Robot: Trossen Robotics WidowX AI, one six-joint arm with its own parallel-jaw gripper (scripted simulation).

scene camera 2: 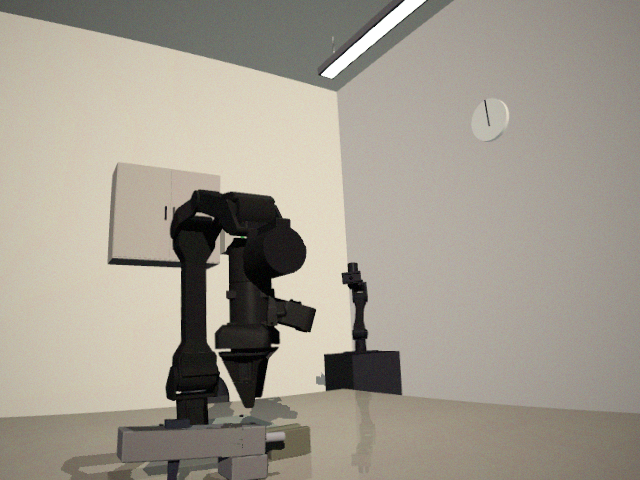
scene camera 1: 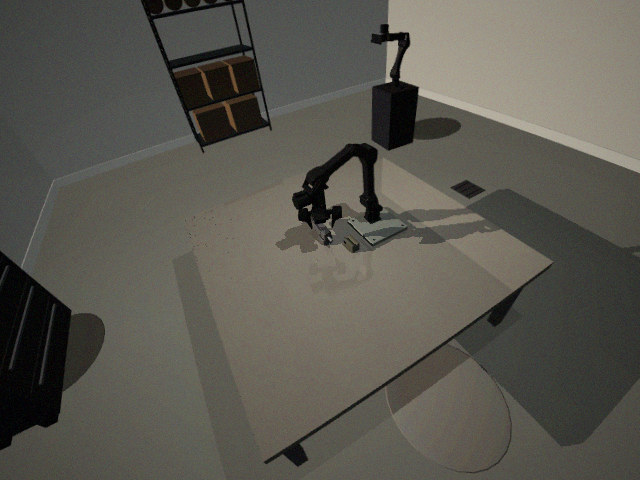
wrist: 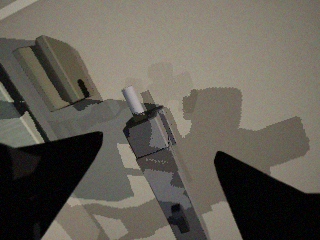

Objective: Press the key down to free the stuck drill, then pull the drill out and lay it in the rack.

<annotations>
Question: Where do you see a rack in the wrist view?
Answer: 50, 64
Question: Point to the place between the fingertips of my gripper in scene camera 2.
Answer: At 253, 402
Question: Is my gripper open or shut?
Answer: Open.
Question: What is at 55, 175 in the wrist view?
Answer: My gripper.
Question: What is my gripper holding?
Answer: Nothing.
</annotations>
